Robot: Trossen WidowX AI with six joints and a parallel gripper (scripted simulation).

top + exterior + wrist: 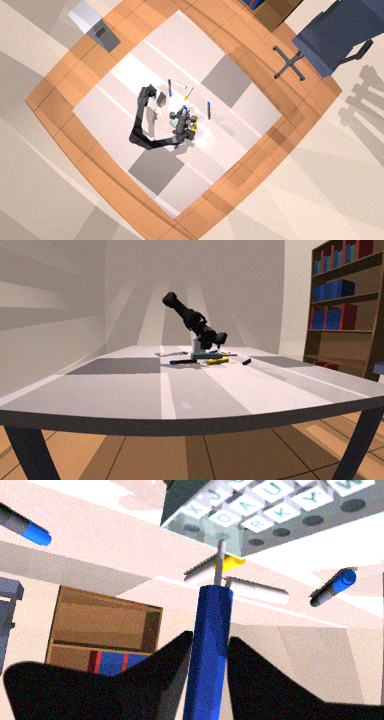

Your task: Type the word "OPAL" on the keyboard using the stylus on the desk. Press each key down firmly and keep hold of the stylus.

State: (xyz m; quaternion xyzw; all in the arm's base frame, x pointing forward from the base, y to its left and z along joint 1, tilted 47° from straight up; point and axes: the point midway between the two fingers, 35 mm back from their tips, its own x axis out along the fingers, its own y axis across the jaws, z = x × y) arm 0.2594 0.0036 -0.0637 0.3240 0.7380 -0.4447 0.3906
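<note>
My gripper tip is 7 cm past the yellow-tipped pen, 9 cm to the right of it and 8 cm above it. Also, from my gripper tip: blue stylus 1 cm below; then yellow marker 14 cm ahead, 5 cm to the right, 7 cm below.
</note>
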